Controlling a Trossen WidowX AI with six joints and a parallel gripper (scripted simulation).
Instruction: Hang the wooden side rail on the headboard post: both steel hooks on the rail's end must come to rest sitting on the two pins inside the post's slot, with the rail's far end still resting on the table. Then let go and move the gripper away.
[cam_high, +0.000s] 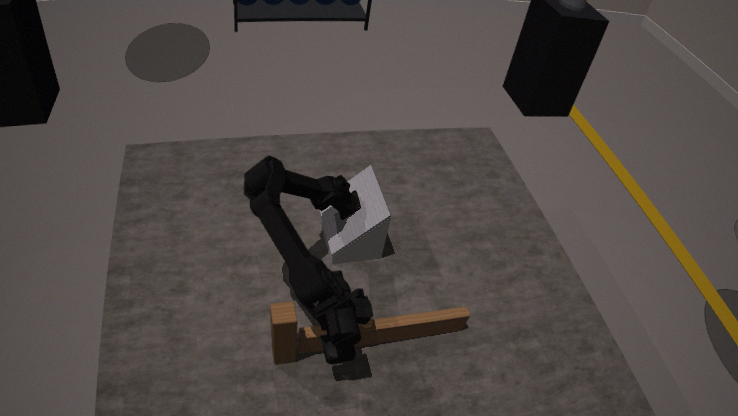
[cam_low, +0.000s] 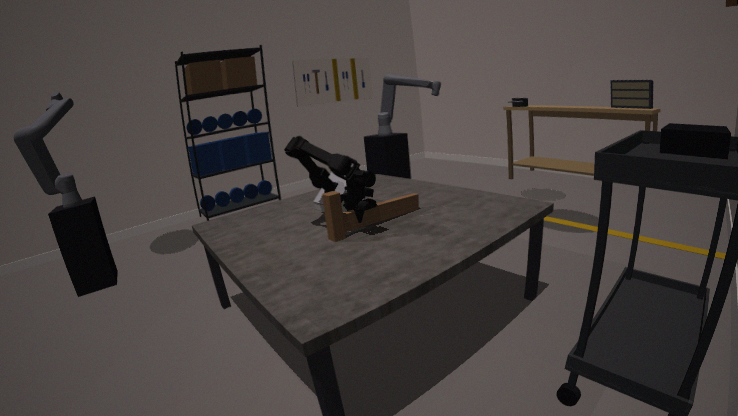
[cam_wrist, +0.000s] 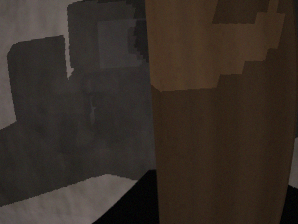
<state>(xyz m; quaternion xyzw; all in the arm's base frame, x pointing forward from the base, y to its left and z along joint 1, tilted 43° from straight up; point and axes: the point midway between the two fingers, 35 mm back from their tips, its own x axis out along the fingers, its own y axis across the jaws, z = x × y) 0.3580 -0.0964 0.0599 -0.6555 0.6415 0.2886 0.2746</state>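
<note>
The wooden headboard post is 10 cm to the right of my gripper tip and 4 cm above it.
</note>
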